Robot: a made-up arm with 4 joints. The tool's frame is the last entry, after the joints.
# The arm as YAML. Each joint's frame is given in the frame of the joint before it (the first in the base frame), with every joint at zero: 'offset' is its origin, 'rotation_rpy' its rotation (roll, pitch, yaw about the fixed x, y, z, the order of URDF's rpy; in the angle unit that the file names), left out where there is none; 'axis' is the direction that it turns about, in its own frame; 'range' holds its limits. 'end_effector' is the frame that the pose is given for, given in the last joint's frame.
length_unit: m
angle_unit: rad
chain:
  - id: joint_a
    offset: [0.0, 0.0, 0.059]
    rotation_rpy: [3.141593, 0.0, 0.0]
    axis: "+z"
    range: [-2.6, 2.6]
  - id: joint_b
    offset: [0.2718, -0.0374, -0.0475]
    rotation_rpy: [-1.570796, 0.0, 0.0]
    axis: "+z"
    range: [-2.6, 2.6]
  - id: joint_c
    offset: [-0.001, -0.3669, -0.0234]
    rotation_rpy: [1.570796, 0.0, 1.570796]
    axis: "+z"
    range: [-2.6, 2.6]
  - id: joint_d
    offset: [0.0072, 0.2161, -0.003]
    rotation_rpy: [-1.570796, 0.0, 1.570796]
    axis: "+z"
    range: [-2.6, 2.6]
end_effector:
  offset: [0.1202, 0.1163, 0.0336]
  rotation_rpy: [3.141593, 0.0, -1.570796]
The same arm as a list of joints. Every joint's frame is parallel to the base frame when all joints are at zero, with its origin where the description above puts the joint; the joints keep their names.
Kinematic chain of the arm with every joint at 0, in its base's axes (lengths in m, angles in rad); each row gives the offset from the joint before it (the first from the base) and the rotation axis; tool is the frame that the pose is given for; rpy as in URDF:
joint_a: xyz 0 0 0.059 axis -z
joint_b: xyz 0.2718 0.0374 0.0475 axis -y
joint_c: xyz -0.001 0.0234 -0.3669 axis +x
joint_d: xyz -0.003 -0.2161 0.0072 axis -z
tool: xyz -0.1163 -0.1202 -0.0336 rpy 0 0 0
Joint limits (rad, base to tool): -2.6..2.6 -2.6..2.6 -2.6..2.6 -2.6..2.6

